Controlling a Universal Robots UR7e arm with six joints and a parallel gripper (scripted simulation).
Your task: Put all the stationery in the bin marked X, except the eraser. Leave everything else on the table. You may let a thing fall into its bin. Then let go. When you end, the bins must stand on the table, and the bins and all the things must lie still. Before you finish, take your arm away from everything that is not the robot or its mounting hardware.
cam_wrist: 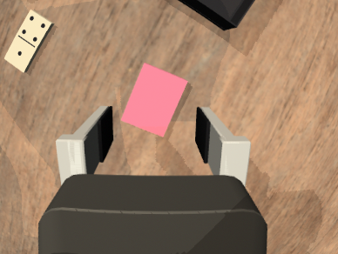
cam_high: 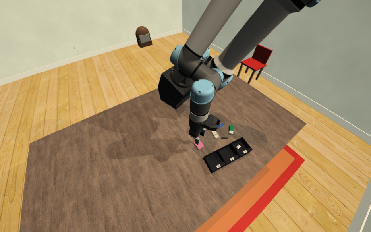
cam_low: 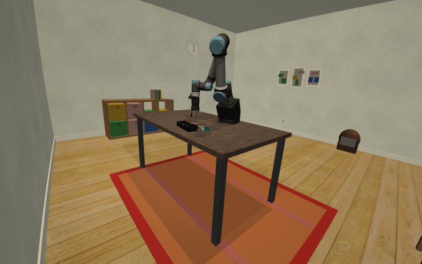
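My gripper is now 8 cm above the pink sticky-note pad. The rest, counted from my hand: domino (2 cm ahead, 12 cm to the left, 8 cm below); black bolt (7 cm ahead, 14 cm to the left, 8 cm below); black three-part bin (15 cm ahead, 7 cm to the left, 7 cm below).
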